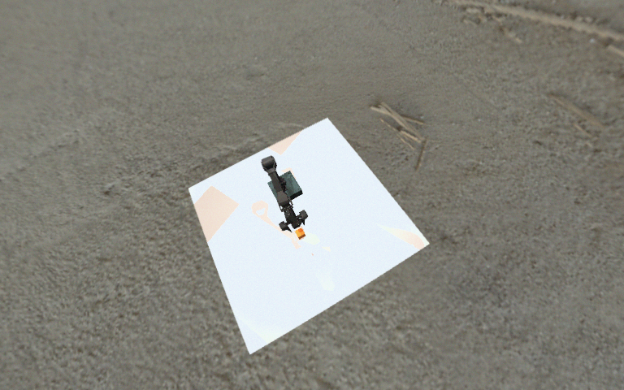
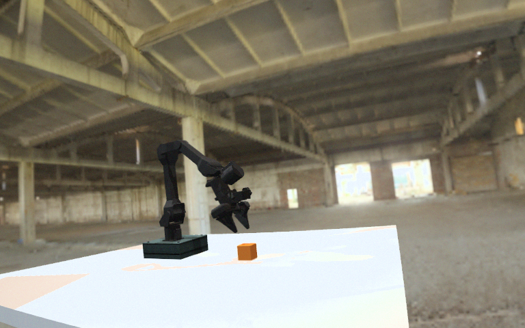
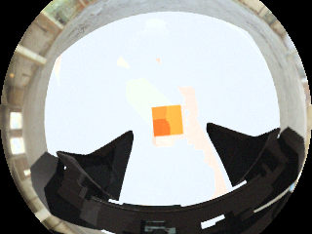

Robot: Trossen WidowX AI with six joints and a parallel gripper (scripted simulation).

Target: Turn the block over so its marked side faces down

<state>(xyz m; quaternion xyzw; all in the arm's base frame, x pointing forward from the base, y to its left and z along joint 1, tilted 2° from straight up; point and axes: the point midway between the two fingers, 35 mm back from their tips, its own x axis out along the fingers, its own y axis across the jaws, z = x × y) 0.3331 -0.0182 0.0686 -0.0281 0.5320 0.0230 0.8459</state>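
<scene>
My gripper tip is now 70 mm above the orange block.
</scene>
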